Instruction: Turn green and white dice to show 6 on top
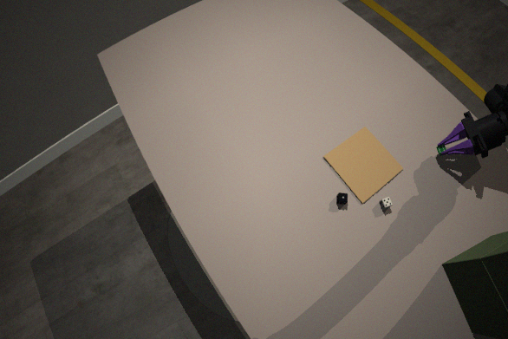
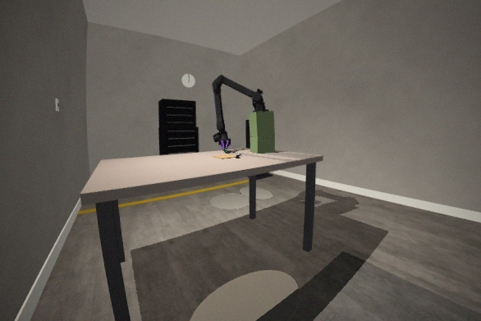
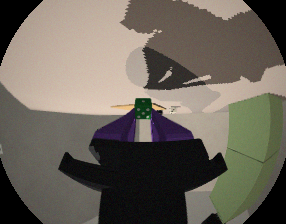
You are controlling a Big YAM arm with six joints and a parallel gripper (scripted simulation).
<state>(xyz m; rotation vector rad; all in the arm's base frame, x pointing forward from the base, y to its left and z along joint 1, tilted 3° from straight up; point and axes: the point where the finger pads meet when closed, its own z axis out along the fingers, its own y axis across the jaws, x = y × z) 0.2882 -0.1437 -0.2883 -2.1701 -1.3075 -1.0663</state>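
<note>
My gripper is now 10 mm above the green die. Also, from my hand: black die 80 mm ahead, 270 mm to the left, 30 mm below; then tan mat 110 mm ahead, 170 mm to the left, 30 mm below; then white die 200 mm to the left, 30 mm below.
</note>
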